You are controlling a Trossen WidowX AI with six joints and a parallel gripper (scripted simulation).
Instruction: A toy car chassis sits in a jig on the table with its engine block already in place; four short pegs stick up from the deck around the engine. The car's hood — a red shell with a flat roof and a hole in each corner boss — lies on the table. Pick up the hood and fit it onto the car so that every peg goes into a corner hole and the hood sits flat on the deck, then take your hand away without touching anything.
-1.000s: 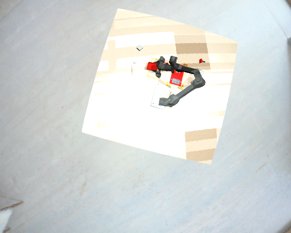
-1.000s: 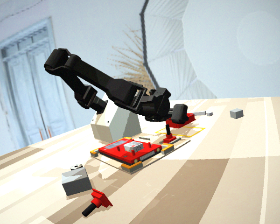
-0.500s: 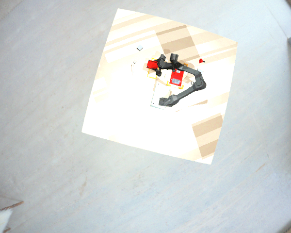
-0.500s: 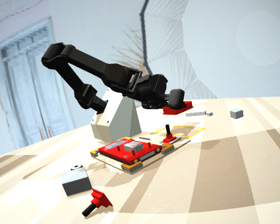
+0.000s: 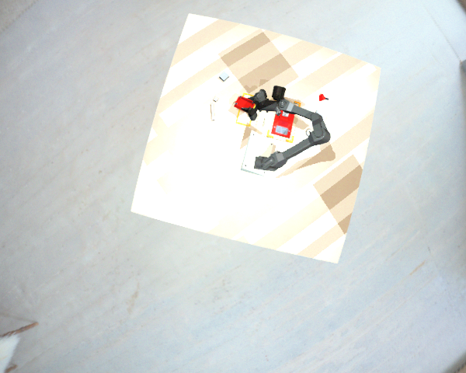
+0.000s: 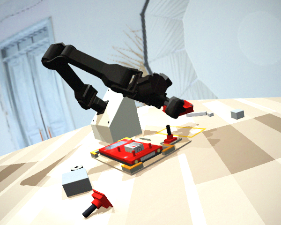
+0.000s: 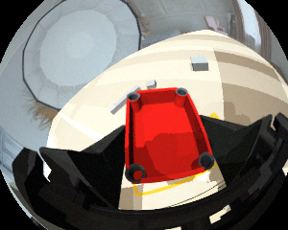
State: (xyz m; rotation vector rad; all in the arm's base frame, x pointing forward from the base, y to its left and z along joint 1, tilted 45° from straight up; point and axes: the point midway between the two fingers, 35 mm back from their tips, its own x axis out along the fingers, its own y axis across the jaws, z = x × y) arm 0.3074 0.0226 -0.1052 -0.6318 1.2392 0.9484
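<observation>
Now: the red hood 10 mm below my gripper tip. Round my gripper tip: grey engine block (240 mm to the right, 60 mm below, 10 mm ahead).
</observation>
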